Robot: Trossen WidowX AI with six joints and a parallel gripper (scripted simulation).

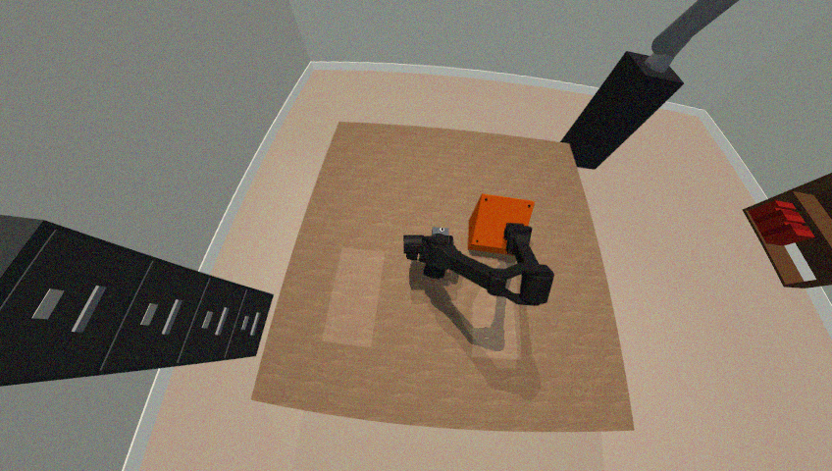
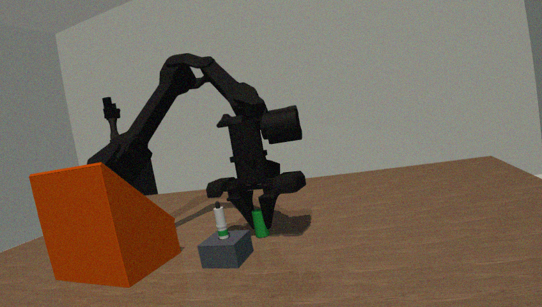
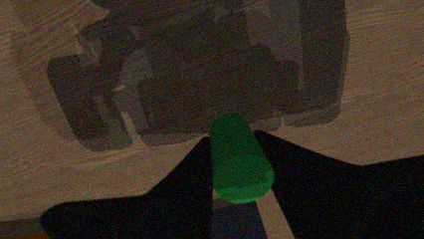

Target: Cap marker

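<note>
My gripper tip is 11 cm to the left of the grey holder block and 3 cm past it. The rest, counted from my gripper tip: green cap: 1 cm above.
</note>
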